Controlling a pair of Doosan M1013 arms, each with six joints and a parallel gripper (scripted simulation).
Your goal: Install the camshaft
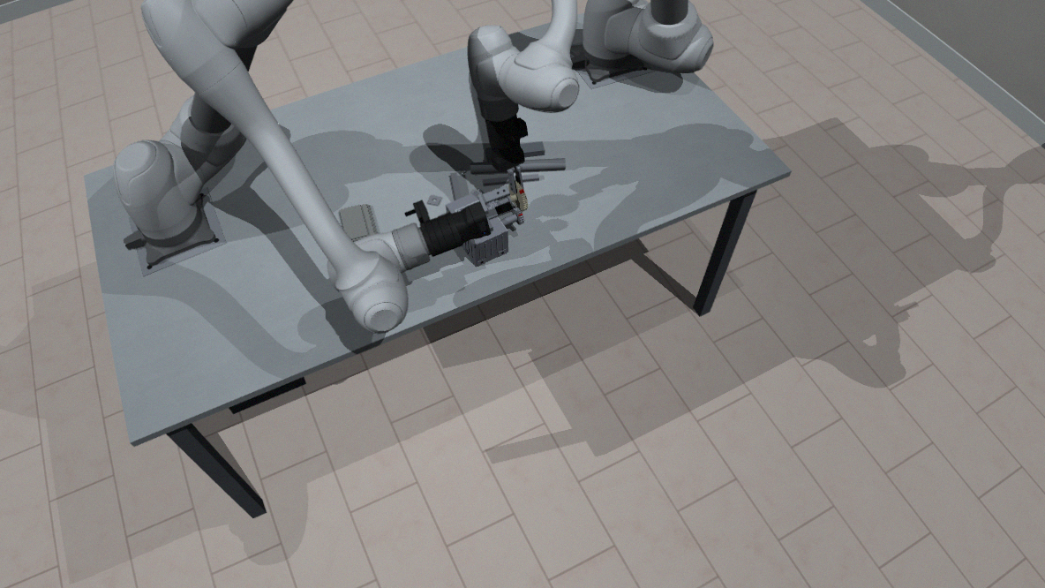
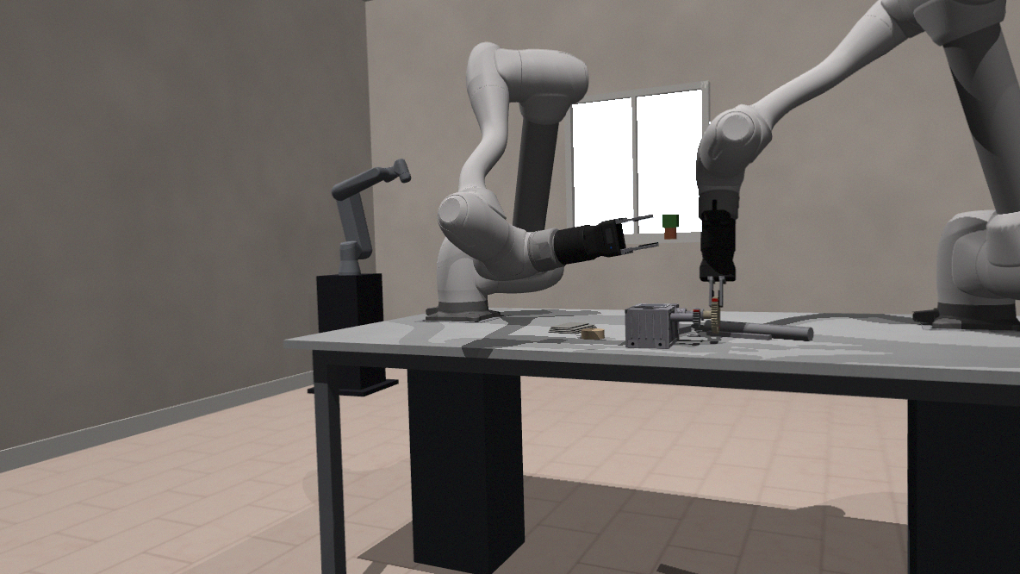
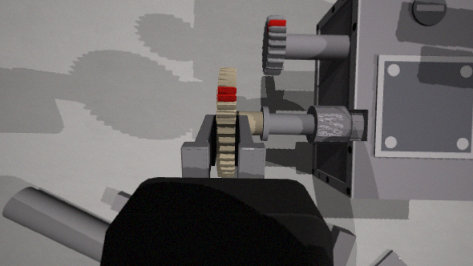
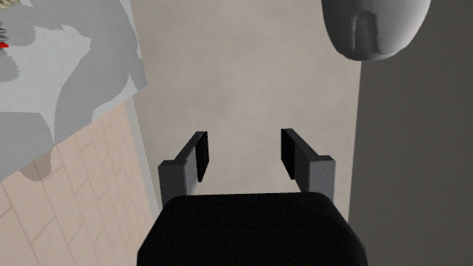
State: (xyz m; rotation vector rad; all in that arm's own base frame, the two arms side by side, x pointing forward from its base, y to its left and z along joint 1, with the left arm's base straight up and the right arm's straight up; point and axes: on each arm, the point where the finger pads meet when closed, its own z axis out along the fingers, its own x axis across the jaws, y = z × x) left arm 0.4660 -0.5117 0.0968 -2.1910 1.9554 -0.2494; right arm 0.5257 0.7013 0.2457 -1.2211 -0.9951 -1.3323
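Observation:
Right now my left hand is 70 mm short of the small crank gear, 30 mm to the left of it and 30 mm above it. Also, from my left hand: round tan block (30 mm behind, 290 mm to the right, 90 mm below); thin bar (100 mm behind, 40 mm to the left, 90 mm below); small square plate (140 mm behind, 170 mm to the right, 100 mm below).

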